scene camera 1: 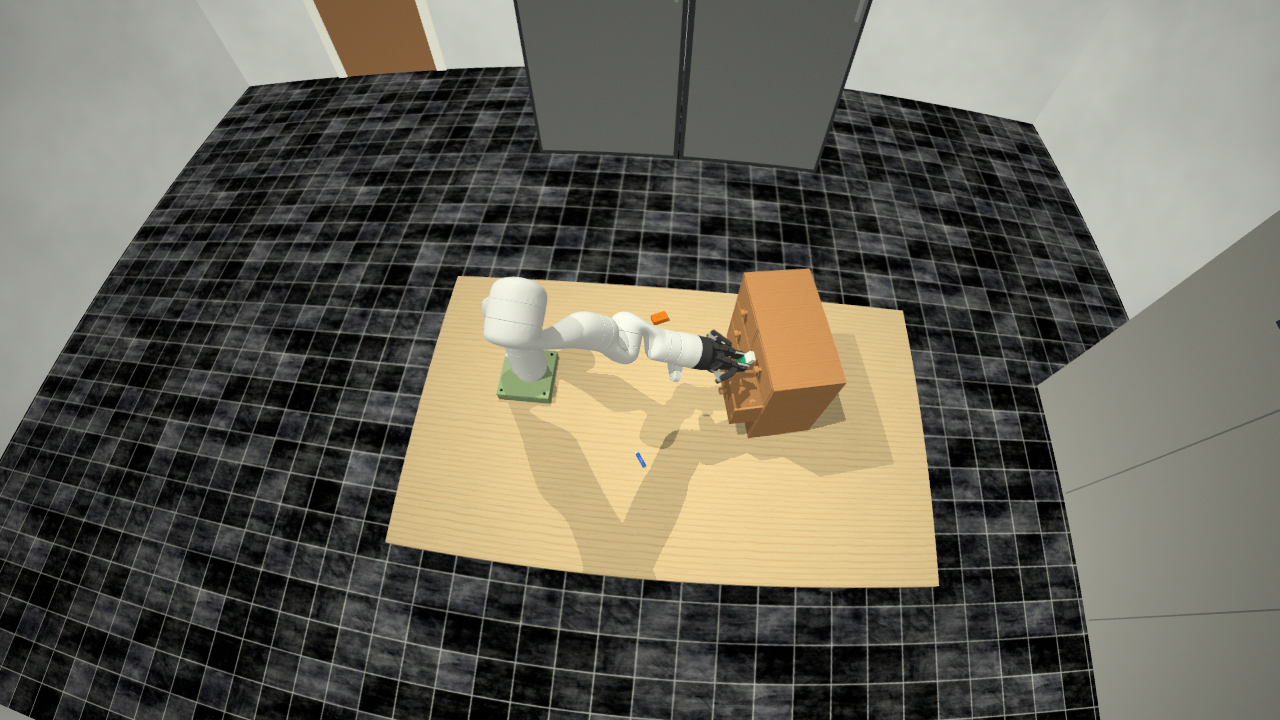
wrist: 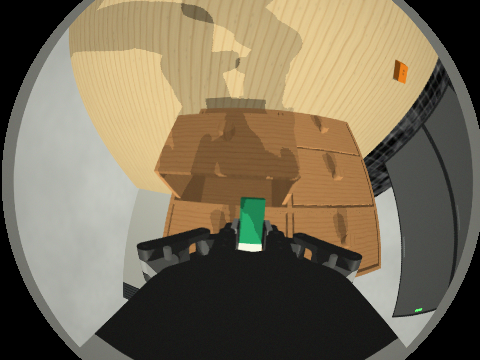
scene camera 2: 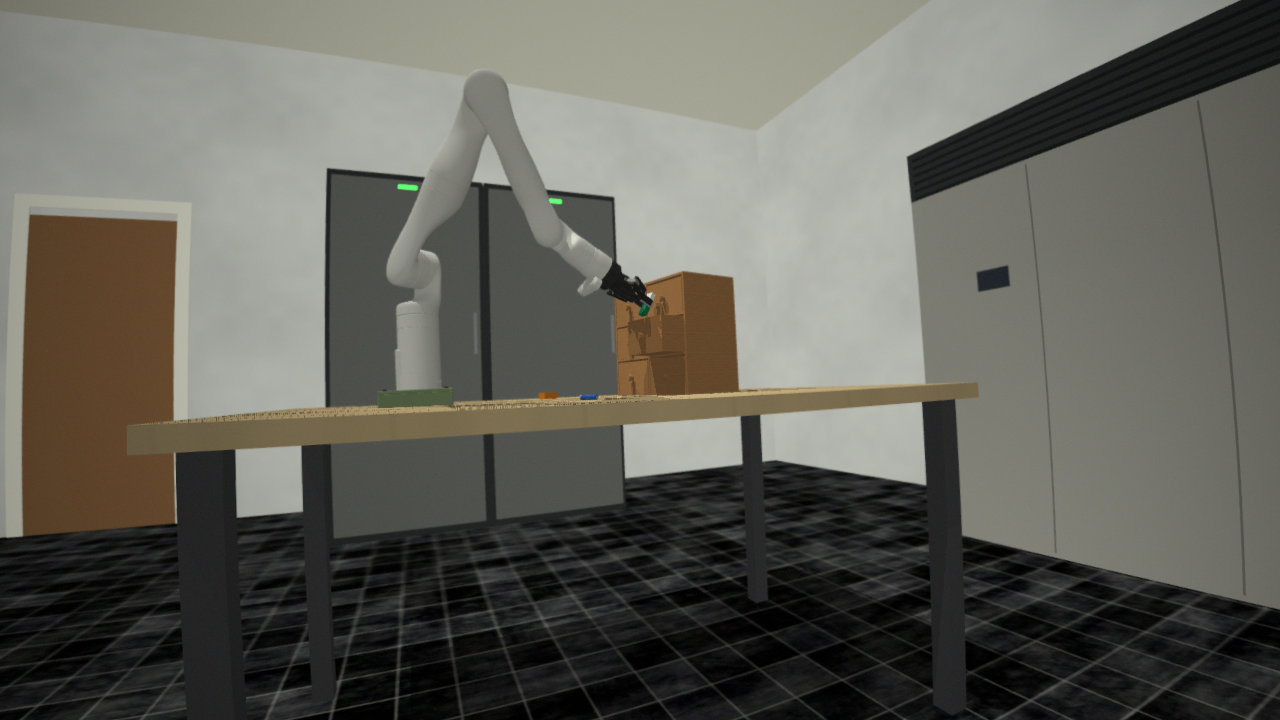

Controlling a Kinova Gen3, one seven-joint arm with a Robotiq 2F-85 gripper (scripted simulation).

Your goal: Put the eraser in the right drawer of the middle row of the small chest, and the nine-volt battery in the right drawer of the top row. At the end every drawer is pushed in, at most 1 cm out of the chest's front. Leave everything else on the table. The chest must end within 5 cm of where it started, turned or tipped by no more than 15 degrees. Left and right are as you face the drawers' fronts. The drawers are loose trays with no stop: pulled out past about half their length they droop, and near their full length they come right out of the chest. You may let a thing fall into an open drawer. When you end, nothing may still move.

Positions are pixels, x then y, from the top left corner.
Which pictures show the small wooden chest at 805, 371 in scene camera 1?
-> Scene camera 1, the wrist view and scene camera 2: all of them.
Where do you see a small wooden chest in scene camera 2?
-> At 710, 352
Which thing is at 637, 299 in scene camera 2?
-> The gripper.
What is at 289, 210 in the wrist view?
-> A small wooden chest.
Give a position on a drawer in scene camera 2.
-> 668, 300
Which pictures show the gripper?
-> Scene camera 1, the wrist view and scene camera 2: all of them.
